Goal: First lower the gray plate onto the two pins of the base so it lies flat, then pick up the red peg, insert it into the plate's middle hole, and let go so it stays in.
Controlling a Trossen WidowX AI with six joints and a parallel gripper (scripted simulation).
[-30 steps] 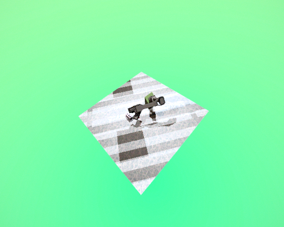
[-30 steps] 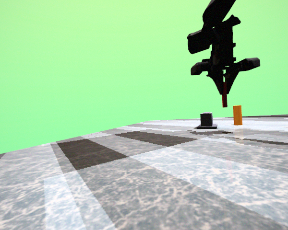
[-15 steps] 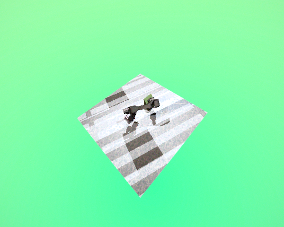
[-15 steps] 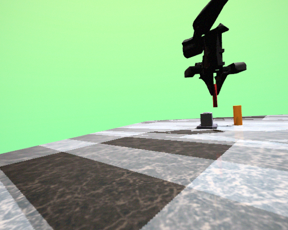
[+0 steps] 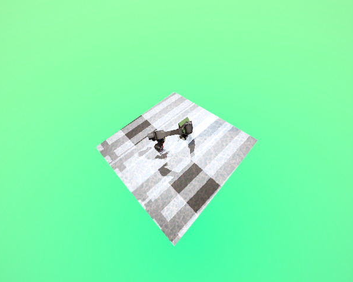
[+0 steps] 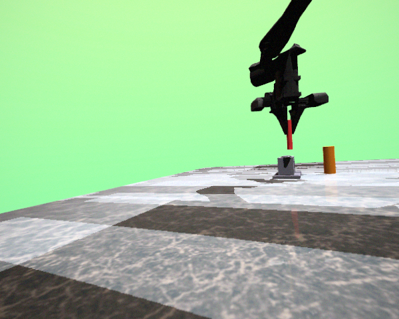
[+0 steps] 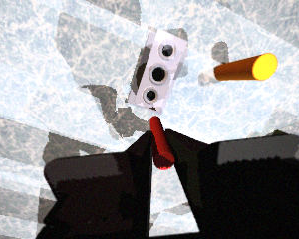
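My gripper tip is now 1 cm short of the gray plate, 6 cm to the left of it and 7 cm above it. Also, from my gripper tip: orange cylinder 10 cm behind, 10 cm to the right, 8 cm below; then red peg right at my gripper tip.
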